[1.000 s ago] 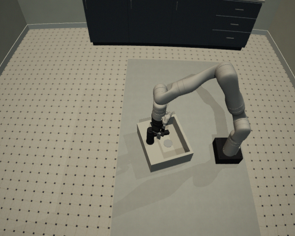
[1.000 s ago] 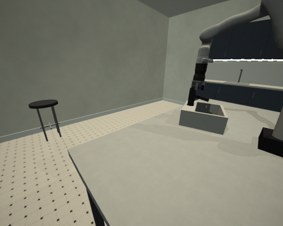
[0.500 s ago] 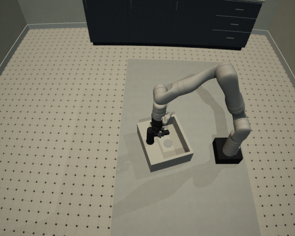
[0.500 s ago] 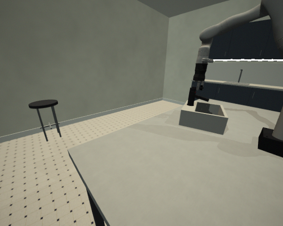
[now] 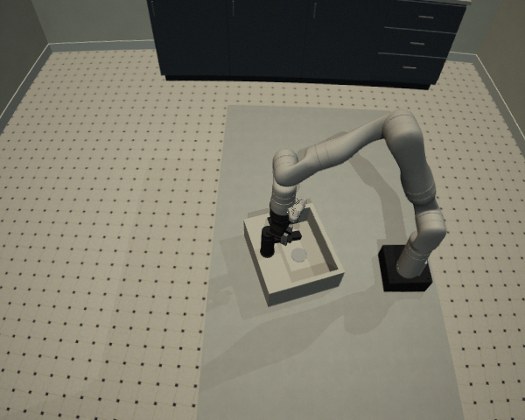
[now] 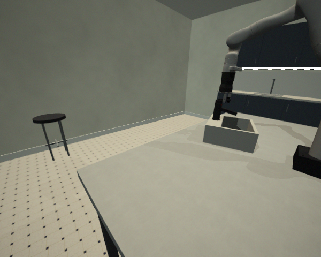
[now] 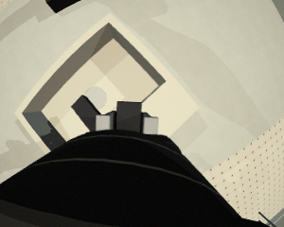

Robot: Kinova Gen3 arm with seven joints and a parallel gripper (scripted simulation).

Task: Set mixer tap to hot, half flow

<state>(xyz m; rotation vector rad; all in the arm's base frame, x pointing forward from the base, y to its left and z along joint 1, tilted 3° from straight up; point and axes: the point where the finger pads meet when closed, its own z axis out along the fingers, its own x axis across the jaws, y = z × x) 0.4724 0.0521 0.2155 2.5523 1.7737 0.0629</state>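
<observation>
The lever lies 20 mm ahead of my hand and 10 mm to the right of it. Round my hand: sink basin: 240 mm below, 70 mm to the right, 40 mm behind.
</observation>
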